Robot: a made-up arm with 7 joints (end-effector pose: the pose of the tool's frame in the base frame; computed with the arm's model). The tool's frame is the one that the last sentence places.
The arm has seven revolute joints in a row. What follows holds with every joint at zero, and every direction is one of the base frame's. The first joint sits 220.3 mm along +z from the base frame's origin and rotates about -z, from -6.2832 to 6.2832 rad. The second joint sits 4.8 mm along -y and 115.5 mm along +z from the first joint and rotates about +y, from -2.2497 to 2.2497 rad. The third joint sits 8.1 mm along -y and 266.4 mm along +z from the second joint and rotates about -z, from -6.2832 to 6.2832 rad. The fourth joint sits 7.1 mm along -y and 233.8 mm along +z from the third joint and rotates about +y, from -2.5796 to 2.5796 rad. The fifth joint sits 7.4 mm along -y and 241.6 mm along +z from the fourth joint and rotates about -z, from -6.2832 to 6.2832 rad. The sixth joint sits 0.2 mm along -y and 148.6 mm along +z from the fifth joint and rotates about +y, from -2.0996 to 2.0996 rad. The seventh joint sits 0.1 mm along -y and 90 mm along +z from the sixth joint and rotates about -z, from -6.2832 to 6.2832 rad. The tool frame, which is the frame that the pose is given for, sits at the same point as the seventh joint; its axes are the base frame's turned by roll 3.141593, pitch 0 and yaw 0 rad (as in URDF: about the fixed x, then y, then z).
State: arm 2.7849 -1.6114 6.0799 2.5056 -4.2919 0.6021 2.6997
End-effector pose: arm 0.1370 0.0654 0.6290 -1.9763 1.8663 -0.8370
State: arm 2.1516 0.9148 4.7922 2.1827 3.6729 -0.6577 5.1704
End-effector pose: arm 0.1697 -0.3483 0.4001 0.6491 -0.2566 -1.4942
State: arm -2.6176 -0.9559 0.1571 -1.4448 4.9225 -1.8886 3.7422
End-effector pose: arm 0.5863 -0.2772 0.3364 0.0356 -1.9632 1.9412
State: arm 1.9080 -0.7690 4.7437 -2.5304 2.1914 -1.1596 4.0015
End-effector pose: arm -0.2224 0.2565 0.4213 1.0467 -0.4692 1.7394
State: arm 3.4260 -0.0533 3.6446 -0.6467 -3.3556 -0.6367 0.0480
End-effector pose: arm -0.1193 0.1648 1.2465 -0.9876 -2.8809 0.1914
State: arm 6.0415 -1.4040 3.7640 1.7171 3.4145 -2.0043 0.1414
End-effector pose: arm -0.4469 0.1093 0.1481 -2.3599 -0.7979 1.5131
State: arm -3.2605 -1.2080 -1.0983 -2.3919 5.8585 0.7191 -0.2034
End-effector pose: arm 0.2087 0.3489 0.2498 0.8211 0.0405 -0.1455
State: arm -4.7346 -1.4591 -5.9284 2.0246 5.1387 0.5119 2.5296
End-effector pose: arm -0.1376 0.2292 0.7606 0.6378 -2.8148 -1.1169
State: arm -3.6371 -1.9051 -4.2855 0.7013 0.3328 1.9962 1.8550
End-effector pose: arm 0.4310 0.5249 -0.0484 -0.4512 1.3758 -0.0958
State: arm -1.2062 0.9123 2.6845 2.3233 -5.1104 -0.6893 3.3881
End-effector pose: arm 0.1808 -0.0928 0.6954 -1.6918 -0.3239 0.7027
